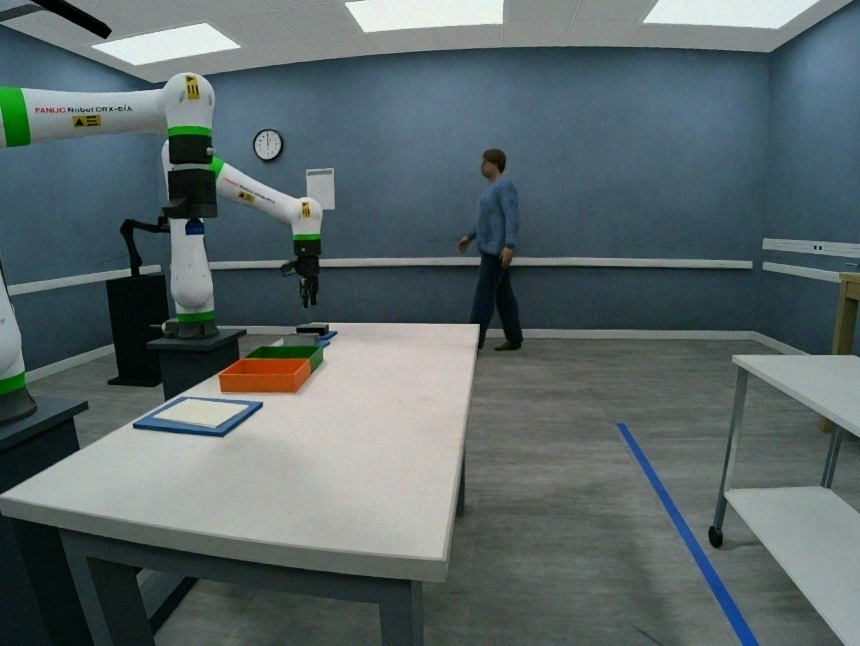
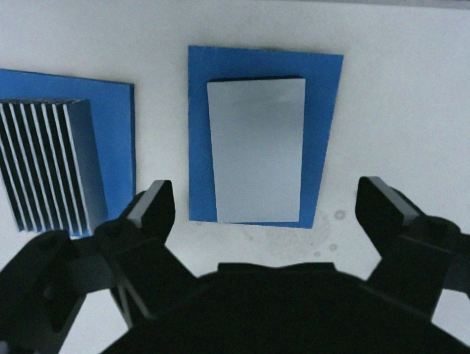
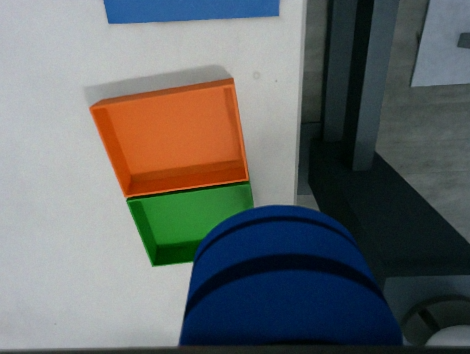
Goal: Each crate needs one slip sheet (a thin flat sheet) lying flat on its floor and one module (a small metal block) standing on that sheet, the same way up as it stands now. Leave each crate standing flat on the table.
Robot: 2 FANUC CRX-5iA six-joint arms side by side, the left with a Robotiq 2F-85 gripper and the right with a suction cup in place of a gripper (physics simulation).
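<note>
An orange crate [image 1: 264, 376] [image 3: 175, 132] and a green crate [image 1: 315, 353] [image 3: 187, 217] stand flat side by side, floors bare where visible. Cream slip sheets [image 1: 201, 411] lie on a blue pad [image 1: 232, 421] [image 3: 195, 10]. A finned module [image 1: 298, 340] [image 2: 50, 165] stands on a blue pad [image 2: 119, 150]. A flat-topped grey module [image 1: 312, 328] [image 2: 257, 150] stands on another blue pad [image 2: 320, 120]. My left gripper [image 1: 309, 303] [image 2: 265, 200] is open and empty above the flat-topped module. My right suction cup [image 1: 194, 228] [image 3: 287, 240] hangs high with nothing visible on it, hiding part of the green crate.
The white table [image 1: 347, 451] [image 3: 50, 280] bears the crates and pads. The two crates stand very close together. A person [image 1: 497, 243] is beyond the table in the background. A white cart [image 1: 792, 372] stands at the right. A dark stand [image 1: 137, 326] is behind the left arm's base.
</note>
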